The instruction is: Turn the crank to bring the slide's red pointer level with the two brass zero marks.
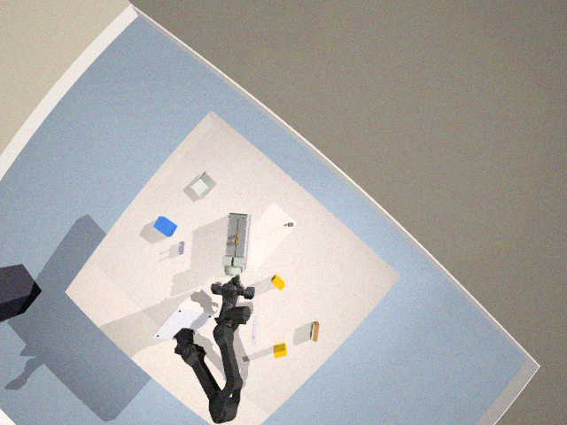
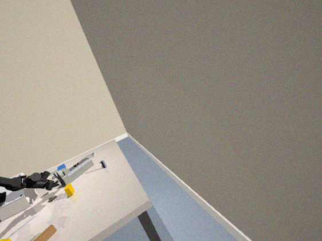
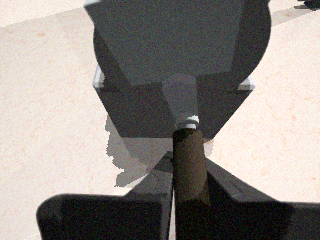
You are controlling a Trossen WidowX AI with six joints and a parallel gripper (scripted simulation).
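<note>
Right now the dark brown crank handle is 1 cm behind my gripper tip, 1 cm to the right of it and 3 cm above it. Also, from my gripper tip: blue block 10 cm behind, 41 cm to the left, 1 cm below; crank 4 cm above; red pointer 14 cm ahead, 13 cm to the left, 5 cm above.
</note>
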